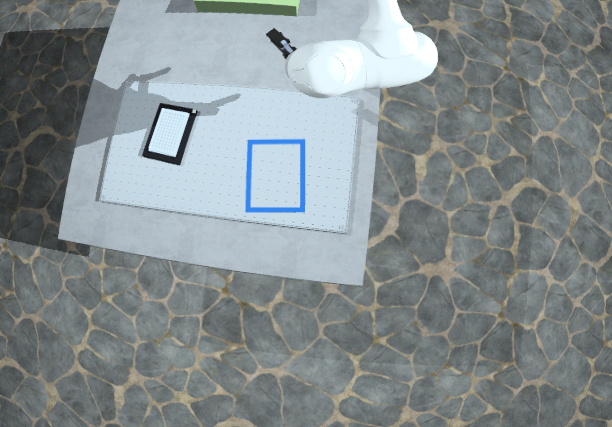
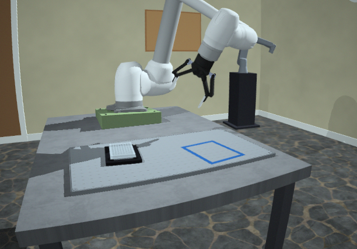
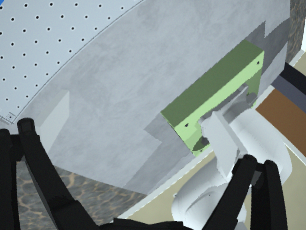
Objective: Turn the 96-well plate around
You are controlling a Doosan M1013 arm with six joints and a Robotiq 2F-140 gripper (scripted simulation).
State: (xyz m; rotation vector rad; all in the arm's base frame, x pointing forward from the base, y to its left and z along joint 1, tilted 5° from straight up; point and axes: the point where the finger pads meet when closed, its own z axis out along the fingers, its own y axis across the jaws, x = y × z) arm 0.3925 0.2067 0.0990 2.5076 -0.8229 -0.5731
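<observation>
Now: the 96-well plate 200 mm ahead of my hand, 310 mm to the right of it and 150 mm below it. Also, from my hand: white A1 mark: 130 mm ahead, 250 mm to the right, 150 mm below; black plate nest N1: 200 mm ahead, 310 mm to the right, 160 mm below.
</observation>
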